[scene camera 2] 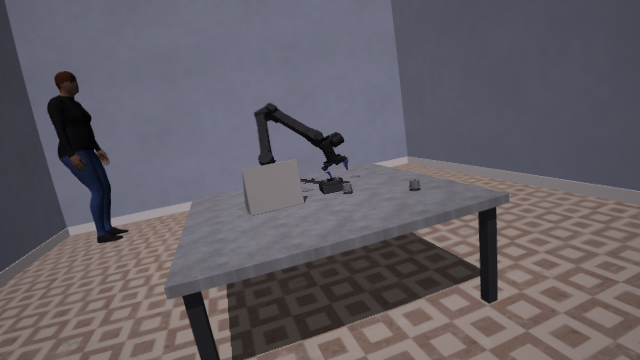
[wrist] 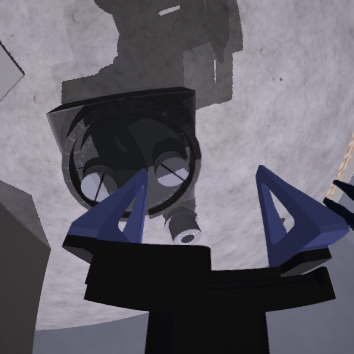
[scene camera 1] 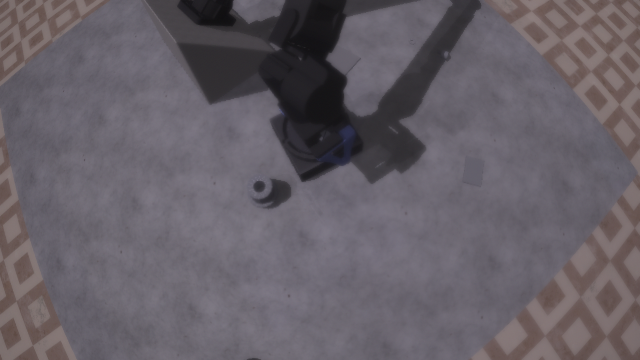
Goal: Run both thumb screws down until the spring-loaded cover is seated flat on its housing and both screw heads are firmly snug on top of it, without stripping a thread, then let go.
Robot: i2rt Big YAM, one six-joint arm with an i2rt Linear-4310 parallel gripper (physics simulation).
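Frame: origin at the arm's base, x ahead, y left, z up, level; centimetres.
Where they show: gripper, between the fingertips: (scene camera 2: pixel 340 174) (wrist: pixel 201 171) (scene camera 1: pixel 331 144); arm's base, origin of its link: (scene camera 2: pixel 270 182) (scene camera 1: pixel 205 15).
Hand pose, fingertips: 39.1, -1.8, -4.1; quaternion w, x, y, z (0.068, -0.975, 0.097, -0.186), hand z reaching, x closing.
Note:
Things, the pixels of their top centre, and the offset from my fingertips, as dx, dy, dz. "pt": a spot on its surface instead. Level surfaces: height alone.
- dark housing, centre of its top: (wrist: pixel 135 173) (scene camera 1: pixel 314 125) (scene camera 2: pixel 331 180) -5.3, +1.2, -2.0
- table with a round dark cover, centre of its top: (wrist: pixel 134 172) (scene camera 1: pixel 314 126) -5.3, +1.2, -2.2
- left screw, centre of its top: (wrist: pixel 98 187) -8.4, +2.0, -1.0
- right screw, centre of its top: (wrist: pixel 172 172) -2.2, +0.3, -1.1
- small grey knurled cylinder, centre of its top: (wrist: pixel 187 238) (scene camera 1: pixel 259 186) (scene camera 2: pixel 346 184) -4.1, -13.0, -2.7
- grey cylinder, centre of its top: (scene camera 2: pixel 414 180) +18.4, -38.2, -2.7
- flat grey square, a spot on its surface: (scene camera 1: pixel 473 171) pt +20.8, +18.3, -7.3
- table, height of its surface: dz -7.7
The dark housing (scene camera 1: pixel 306 171) (scene camera 2: pixel 330 187) (wrist: pixel 57 122) stands on the table with a round dark cover (wrist: pixel 117 145) on it. Two thumb screws with slotted, half-lit heads show in the wrist view: the left screw (wrist: pixel 96 186) and the right screw (wrist: pixel 171 171). Whether the cover is flat or the heads touch it cannot be told. My gripper (scene camera 2: pixel 338 169) (wrist: pixel 201 171) is open and empty above the housing. In the wrist view its left blue finger overlaps the cover between the two screws, and its right finger is off to the right of the housing.
A small grey knurled cylinder (scene camera 1: pixel 261 190) (scene camera 2: pixel 347 188) (wrist: pixel 184 230) stands close beside the housing. Another grey cylinder (scene camera 2: pixel 414 185) stands farther right in scene camera 2. A large pale wedge-shaped block (scene camera 2: pixel 274 187) (wrist: pixel 20 260) stands near the arm. A flat grey square (scene camera 1: pixel 473 171) lies on the table (scene camera 1: pixel 200 280).

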